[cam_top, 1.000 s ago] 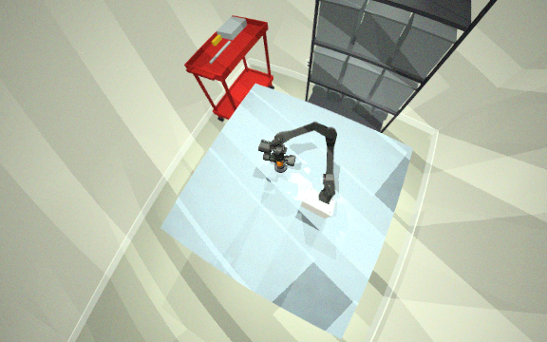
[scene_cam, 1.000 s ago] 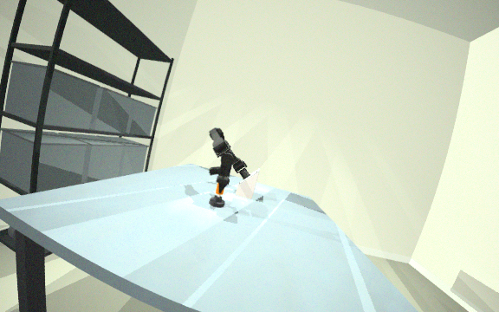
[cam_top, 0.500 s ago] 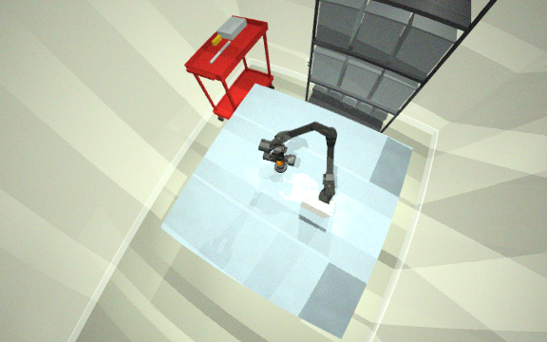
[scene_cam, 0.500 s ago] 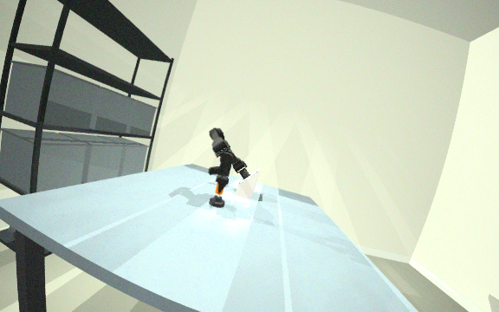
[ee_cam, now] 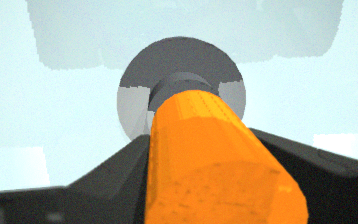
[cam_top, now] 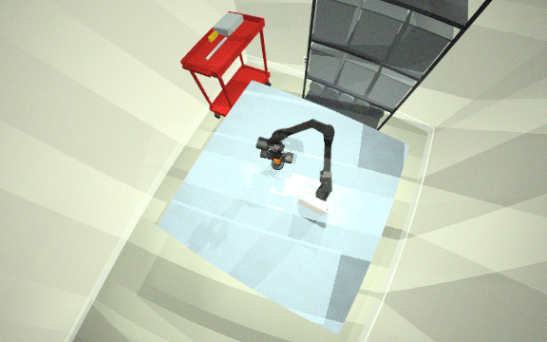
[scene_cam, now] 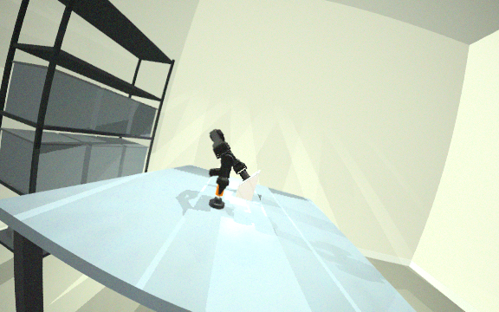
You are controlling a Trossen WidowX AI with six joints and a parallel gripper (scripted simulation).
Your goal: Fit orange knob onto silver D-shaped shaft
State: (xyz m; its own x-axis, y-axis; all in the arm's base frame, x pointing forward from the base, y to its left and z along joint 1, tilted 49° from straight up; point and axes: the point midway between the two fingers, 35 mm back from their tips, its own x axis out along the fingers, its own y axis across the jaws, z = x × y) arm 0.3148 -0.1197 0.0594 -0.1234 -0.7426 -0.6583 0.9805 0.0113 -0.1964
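My gripper tip is 30 mm below the orange knob. Also, from my gripper tip: dark round pedestal (40 mm below).
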